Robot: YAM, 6 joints.
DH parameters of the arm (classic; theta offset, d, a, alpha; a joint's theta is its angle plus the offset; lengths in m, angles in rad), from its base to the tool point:
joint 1: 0 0.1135 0.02 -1.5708
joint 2: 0 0 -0.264 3.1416
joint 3: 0.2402 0 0.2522 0
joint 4: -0.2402 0 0.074 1.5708
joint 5: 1.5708 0 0 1.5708
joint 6: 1.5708 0.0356 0 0
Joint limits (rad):
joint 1: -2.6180..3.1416
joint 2: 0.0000..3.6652
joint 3: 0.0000..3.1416
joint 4: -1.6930..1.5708
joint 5: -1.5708..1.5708
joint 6: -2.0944..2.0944
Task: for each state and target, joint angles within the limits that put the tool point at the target. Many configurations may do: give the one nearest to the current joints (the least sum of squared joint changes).
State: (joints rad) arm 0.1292 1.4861 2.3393 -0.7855 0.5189 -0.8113
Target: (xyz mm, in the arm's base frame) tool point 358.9 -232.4 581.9
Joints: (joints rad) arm -0.5535 2.1978 2.8157 0.0112 0.2569 -0.8113
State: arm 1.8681 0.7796 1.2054 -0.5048 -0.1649 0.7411
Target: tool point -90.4 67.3 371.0
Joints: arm 2.3994 0.5944 0.9537 -0.6674 -0.3290 0.7411
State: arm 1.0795 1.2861 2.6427 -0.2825 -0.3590 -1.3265
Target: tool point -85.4 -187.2 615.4
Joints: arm 1.2077 0.7248 2.4030 -0.6830 -0.3844 -1.3265
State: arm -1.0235 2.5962 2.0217 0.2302 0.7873 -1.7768
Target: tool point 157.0 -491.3 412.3
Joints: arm -1.2113 2.1985 2.1923 0.2802 0.8144 -1.7768
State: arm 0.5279 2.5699 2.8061 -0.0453 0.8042 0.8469
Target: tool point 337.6 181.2 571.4
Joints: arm 0.5704 2.0150 2.6694 -0.4078 0.9903 0.8469
